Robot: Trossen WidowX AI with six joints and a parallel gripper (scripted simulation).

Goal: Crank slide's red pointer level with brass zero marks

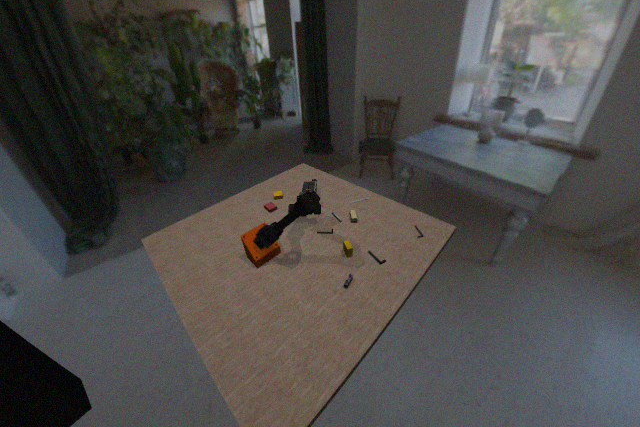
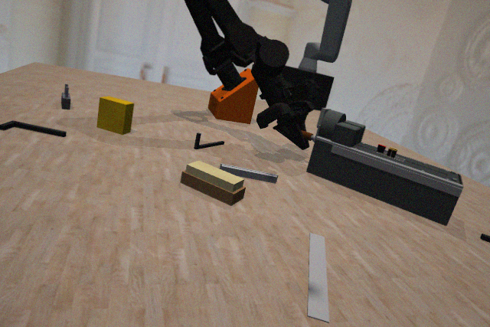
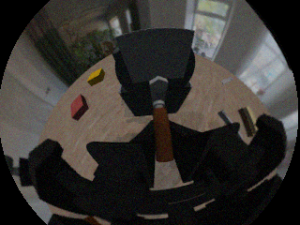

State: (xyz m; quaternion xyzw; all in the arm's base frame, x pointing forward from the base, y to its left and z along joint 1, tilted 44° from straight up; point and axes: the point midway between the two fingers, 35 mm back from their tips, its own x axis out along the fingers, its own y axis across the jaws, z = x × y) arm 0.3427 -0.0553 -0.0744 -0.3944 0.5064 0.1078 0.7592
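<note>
The brown crank handle lies 3 cm above my gripper tip, 2 cm behind it and 1 cm to the right of it. Round my gripper tip: red pointer (12 cm ahead, 8 cm to the left, 5 cm above); then red block (24 cm to the left, 7 cm behind, 2 cm below); then grey bar (17 cm to the right, 8 cm ahead, 3 cm below).
</note>
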